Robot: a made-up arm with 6 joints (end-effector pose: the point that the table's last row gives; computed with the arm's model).
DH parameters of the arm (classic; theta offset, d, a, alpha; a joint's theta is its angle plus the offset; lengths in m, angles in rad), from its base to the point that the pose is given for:
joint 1: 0 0.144 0 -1.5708
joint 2: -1.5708 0 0.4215 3.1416
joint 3: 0 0 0 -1.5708
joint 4: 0 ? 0 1.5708
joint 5: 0 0.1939 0 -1.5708
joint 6: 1.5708 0 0 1.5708
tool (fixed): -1.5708 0 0 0
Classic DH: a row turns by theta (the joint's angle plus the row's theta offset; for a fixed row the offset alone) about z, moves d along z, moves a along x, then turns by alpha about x.
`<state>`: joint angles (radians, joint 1 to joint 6).
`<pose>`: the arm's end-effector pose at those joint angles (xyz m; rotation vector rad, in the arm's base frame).
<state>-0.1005 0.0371 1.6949 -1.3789 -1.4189 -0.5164</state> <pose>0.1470 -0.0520 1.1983 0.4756 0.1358 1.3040</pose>
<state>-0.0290 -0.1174 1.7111 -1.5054 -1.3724 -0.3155</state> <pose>-0.0204 -0.0121 1.2104 0.2012 -0.1261 1.5289</pose>
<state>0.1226 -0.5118 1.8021 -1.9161 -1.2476 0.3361</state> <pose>-0.4952 0.0051 1.0907 -0.5647 -1.0975 1.9274</pose>
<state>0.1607 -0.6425 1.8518 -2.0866 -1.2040 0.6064</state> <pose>-0.6516 -0.0087 0.9892 -0.8212 -1.5286 1.9694</pose>
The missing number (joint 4, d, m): -0.6189
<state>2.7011 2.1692 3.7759 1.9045 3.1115 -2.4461</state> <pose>-0.1564 0.0035 0.5185 1.2348 1.2042 -1.3102</pose>
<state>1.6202 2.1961 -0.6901 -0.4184 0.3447 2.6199</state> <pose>0.1906 -0.2679 -0.1828 1.2065 -0.2354 -1.4860</pose>
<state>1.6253 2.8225 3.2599 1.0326 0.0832 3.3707</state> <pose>0.0653 0.6268 0.1568 1.6857 1.3353 1.5470</pose>
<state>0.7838 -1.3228 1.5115 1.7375 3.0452 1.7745</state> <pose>-0.7709 -0.7230 0.2524 -0.1352 0.2674 0.8778</pose>
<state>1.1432 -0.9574 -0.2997 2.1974 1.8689 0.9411</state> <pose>-0.0831 0.0919 0.8893 0.7065 2.3856 -0.2677</pose>
